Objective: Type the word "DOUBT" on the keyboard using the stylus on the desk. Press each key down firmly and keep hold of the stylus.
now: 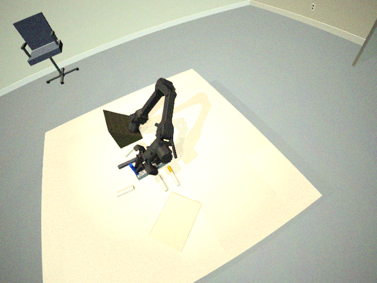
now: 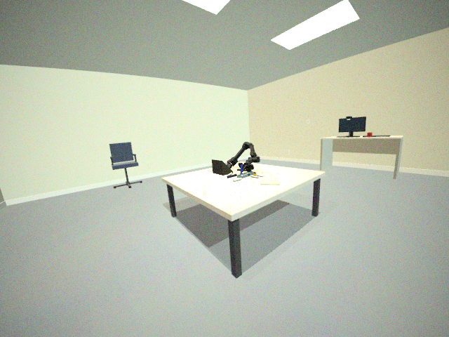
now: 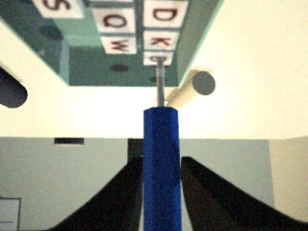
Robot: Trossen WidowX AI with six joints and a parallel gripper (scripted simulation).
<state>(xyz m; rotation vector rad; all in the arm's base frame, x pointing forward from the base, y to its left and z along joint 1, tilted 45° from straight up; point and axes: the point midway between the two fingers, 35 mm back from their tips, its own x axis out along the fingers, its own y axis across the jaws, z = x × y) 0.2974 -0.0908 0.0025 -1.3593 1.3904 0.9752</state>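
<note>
Right now my gripper tip is 1 cm above the blue stylus. The rest, counted from my gripper tip: cream pad (30 cm ahead, 7 cm below, 5 cm to the left); yellow-capped marker (15 cm to the left, 9 cm ahead, 6 cm below); grey stylus tip (5 cm below).
</note>
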